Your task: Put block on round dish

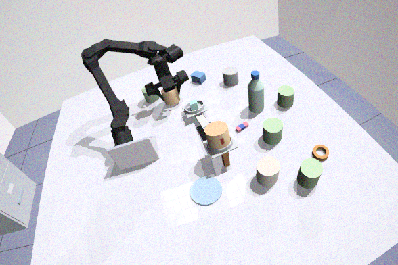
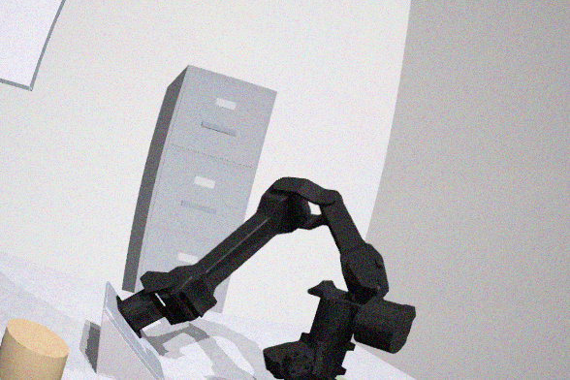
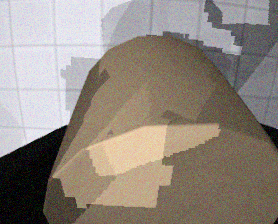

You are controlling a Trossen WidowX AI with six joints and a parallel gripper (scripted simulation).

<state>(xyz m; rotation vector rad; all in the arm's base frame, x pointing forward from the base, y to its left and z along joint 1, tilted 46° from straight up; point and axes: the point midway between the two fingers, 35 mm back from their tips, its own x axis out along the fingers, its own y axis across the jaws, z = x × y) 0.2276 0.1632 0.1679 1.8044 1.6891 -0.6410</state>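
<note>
My gripper tip is 12 cm to the left of the teal block, 7 cm short of it and 2 cm below it. From my gripper tip the other things lie so: grey cylinder 30 cm ahead, 1 cm to the right, 1 cm above; eraser 29 cm to the right, 20 cm ahead, 2 cm below; grey balance 26 cm to the right, 8 cm ahead, 1 cm above.
</note>
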